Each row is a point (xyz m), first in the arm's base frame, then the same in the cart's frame.
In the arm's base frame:
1: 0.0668 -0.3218 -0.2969
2: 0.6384 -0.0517 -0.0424
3: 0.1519 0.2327 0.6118
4: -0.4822 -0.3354 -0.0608
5: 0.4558 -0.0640 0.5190
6: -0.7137 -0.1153 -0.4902
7: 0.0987 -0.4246 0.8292
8: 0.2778 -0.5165 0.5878
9: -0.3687 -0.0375 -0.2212
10: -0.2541 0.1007 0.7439
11: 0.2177 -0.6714 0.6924
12: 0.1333 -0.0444 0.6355
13: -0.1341 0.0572 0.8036
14: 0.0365 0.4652 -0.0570
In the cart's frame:
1: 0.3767 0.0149 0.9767
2: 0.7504 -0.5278 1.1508
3: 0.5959 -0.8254 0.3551
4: 0.1283 0.1491 0.4499
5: 0.9143 -0.6569 0.5985
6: -0.3623 0.2125 0.6542
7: 1.0186 -0.3311 0.1119
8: 1.0684 -0.2322 0.4060
9: -0.0334 -0.0861 0.6641
10: 0.4557 -0.6073 -0.0089
11: 1.1624 -0.1174 0.2775
12: 0.7426 -0.5931 0.3080
13: 0.5906 -0.6389 0.0166
14: 0.0577 -0.7276 0.8193

